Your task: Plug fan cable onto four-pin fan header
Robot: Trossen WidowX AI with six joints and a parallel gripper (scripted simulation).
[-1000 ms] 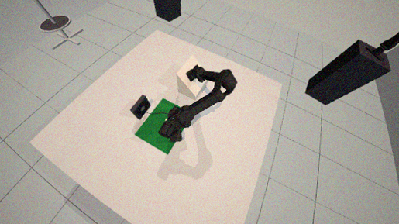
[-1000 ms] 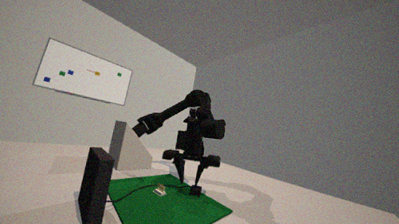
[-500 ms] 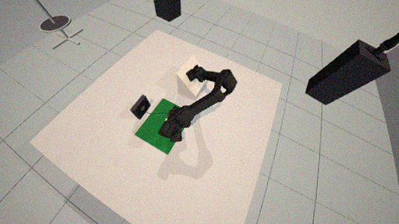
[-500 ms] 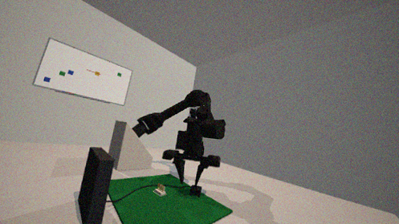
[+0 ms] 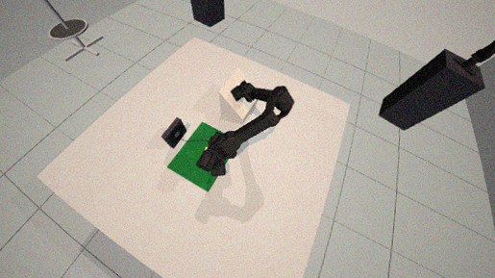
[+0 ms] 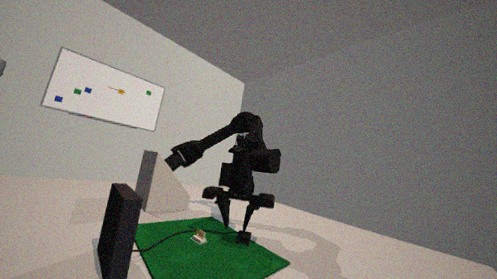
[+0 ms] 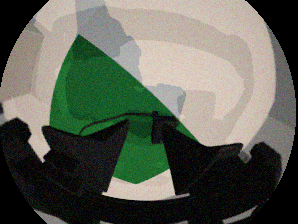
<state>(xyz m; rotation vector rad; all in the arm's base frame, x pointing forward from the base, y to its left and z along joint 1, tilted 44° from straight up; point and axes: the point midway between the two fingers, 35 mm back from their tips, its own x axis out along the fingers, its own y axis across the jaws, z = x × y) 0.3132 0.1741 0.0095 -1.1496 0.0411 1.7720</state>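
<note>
My gripper tip is 3 cm short of the black plug, 1 cm to the right of it and 1 cm above it. The rest, counted from my gripper tip: pale four-pin header (1 cm behind, 9 cm to the right, 2 cm below); then black fan (2 cm ahead, 25 cm to the right, 4 cm above); then green board (1 cm ahead, 9 cm to the right, 3 cm below).
</note>
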